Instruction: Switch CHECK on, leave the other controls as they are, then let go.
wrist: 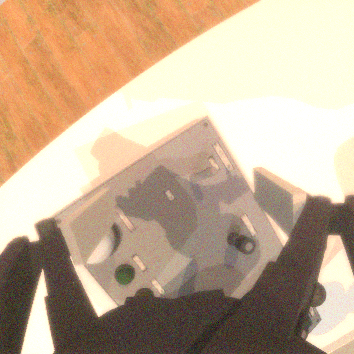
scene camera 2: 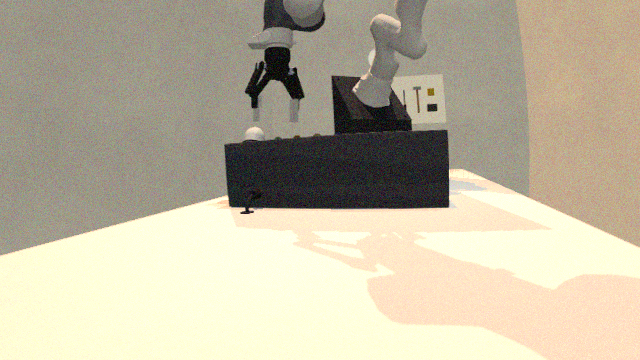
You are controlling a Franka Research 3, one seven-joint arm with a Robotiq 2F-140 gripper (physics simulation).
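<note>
The control box (scene camera 2: 340,170) (wrist: 200,137) has a black side and a grey top plate. On the plate, a small light lever (wrist: 212,162) is beside a long label near the upper corner in the wrist view. The labels are too blurred to read, so CHECK and its setting cannot be confirmed. Also there are a small light piece (wrist: 170,195), a black knob (wrist: 242,243), a green button (wrist: 125,274) and a white dome (scene camera 2: 254,133) (wrist: 102,250). My gripper (scene camera 2: 275,120) (wrist: 181,193) is wide open and empty, above the box and apart from the controls.
A grey block (wrist: 280,195) stands beside the box. Another pale arm (scene camera 2: 385,55) hangs by a black sloped console (scene camera 2: 345,105). A white tool board (scene camera 2: 436,117) is behind. A small black stand (scene camera 2: 247,204) is at the box's front left on the table (scene camera 2: 150,290).
</note>
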